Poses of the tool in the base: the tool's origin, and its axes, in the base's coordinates. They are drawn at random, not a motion.
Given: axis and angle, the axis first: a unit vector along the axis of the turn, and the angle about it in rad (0 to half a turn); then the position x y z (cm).
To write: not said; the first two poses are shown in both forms.
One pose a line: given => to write
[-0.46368 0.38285 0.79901 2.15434 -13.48 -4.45 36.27] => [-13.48 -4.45 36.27 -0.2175 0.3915 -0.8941 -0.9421 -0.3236 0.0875]
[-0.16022 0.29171 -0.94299 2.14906 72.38 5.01 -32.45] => [72.38 5.01 -32.45 -0.5069 -0.8620 -0.0106 0.7174 -0.4150 -0.5596]
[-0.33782 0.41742 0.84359 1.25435 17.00 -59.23 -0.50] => [17.00 -59.23 -0.50 0.3898 0.7046 -0.5930 -0.8988 0.4312 -0.0785]
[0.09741 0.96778 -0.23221 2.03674 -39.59 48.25 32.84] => [-39.59 48.25 32.84 -0.4355 -0.0708 -0.8974 0.3441 0.9081 -0.2387]
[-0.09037 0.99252 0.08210 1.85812 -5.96 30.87 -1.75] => [-5.96 30.87 -1.75 -0.2729 -0.0364 -0.9614 -0.1938 0.9809 0.0179]
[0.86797 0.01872 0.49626 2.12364 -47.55 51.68 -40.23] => [-47.55 51.68 -40.23 0.6239 0.4471 0.6410 -0.3976 -0.5246 0.7528]
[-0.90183 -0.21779 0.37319 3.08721 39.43 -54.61 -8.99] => [39.43 -54.61 -8.99 0.6269 0.4128 -0.6608 0.3722 -0.9037 -0.2115]
